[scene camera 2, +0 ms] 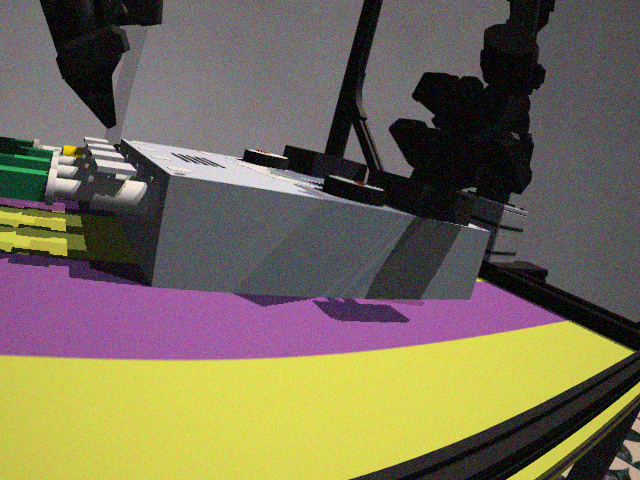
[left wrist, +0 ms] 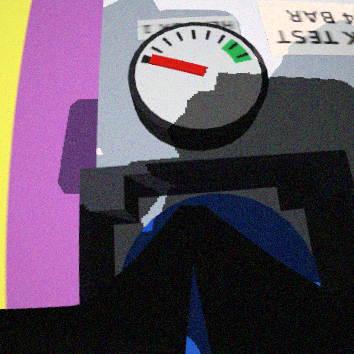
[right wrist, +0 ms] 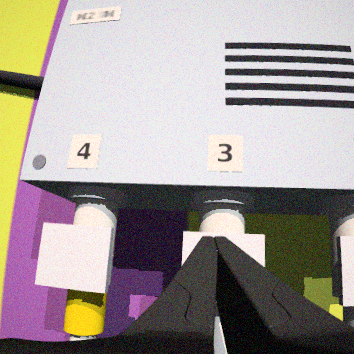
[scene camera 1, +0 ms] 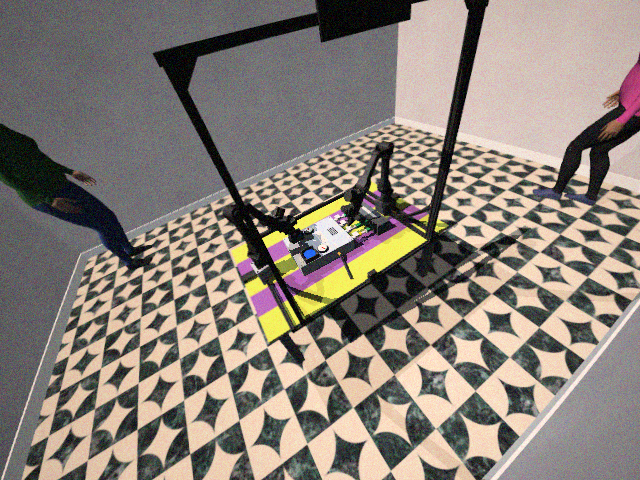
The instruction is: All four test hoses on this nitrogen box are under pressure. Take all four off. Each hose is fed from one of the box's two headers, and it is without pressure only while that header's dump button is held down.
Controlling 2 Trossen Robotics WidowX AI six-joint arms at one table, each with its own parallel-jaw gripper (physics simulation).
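Frame: origin at the left arm's base, x right, y ahead, z up, level; metres.
Where they show: left gripper, fingertip midpoint: (scene camera 2: 405,200) (left wrist: 190,216) (scene camera 1: 299,233); right gripper, fingertip midpoint: (scene camera 2: 111,126) (right wrist: 211,246) (scene camera 1: 348,226); left arm's base, link origin: (scene camera 2: 491,200) (scene camera 1: 261,263); right arm's base, link origin: (scene camera 1: 385,199).
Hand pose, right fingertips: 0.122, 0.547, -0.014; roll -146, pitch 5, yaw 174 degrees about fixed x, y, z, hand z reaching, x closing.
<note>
Each offset is from my right fingertips to the top centre of the thing, as dx, dy, dz. "pt": to the spot under its first point. Level surfaces: height alone.
The grey nitrogen box (scene camera 1: 334,233) (scene camera 2: 280,238) (right wrist: 140,88) stands on the purple stripe. My left gripper (left wrist: 190,216) (scene camera 1: 300,236) (scene camera 2: 434,197) is shut, with its tips down on a blue dump button @[-0.179, -0.274, -0.011] (left wrist: 267,228) in a dark housing @[pt -0.207, -0.235, +0.013] (left wrist: 102,189). A blue button @[+0.009, -0.303, -0.001] (scene camera 1: 310,253) also shows in scene camera 1. Beyond it, the header 1 gauge @[pt -0.180, -0.197, -0.003] (left wrist: 168,91) has its red needle @[-0.173, -0.185, -0.001] (left wrist: 177,64) at the end far from the green patch. My right gripper (right wrist: 211,246) (scene camera 1: 349,220) (scene camera 2: 106,119) is shut, its tips against the white tag @[pt -0.019, +0.002, -0.020] (right wrist: 254,246) of hose 3 @[pt -0.007, -0.012, -0.030] (right wrist: 222,221). Hose 4 @[pt +0.066, +0.028, -0.033] (right wrist: 84,316), yellow with a white tag, sits in its port.
A black inlet tube @[pt +0.161, -0.169, -0.084] (right wrist: 17,80) enters the box beside the N2 IN label. Another hose @[pt -0.068, -0.001, -0.034] (right wrist: 345,228) shows at the right edge. Black gantry posts (scene camera 1: 449,143) (scene camera 1: 209,138) stand over the yellow-and-purple mat @[dz -0.097] (scene camera 1: 375,257). A person's legs (scene camera 1: 104,224) are at the far left.
</note>
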